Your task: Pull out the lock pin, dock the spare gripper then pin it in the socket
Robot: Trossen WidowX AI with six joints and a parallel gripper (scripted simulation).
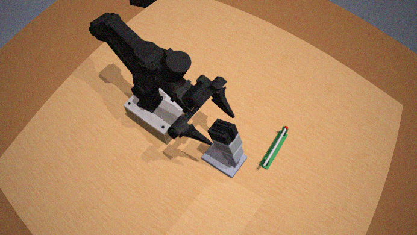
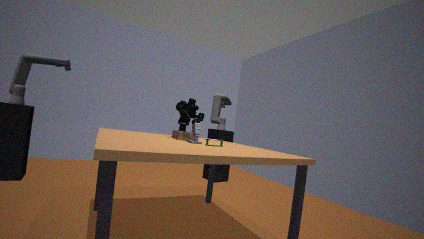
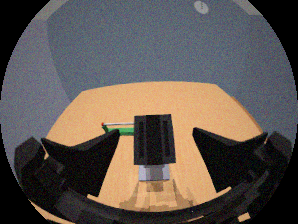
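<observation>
Now: gripper tip 10 mm short of the spare gripper and 50 mm above it. From my gripper tip the other things lie so: grey mount: 20 mm ahead, 120 mm below; then green bracket: 140 mm ahead, 100 mm to the left, 150 mm below.
</observation>
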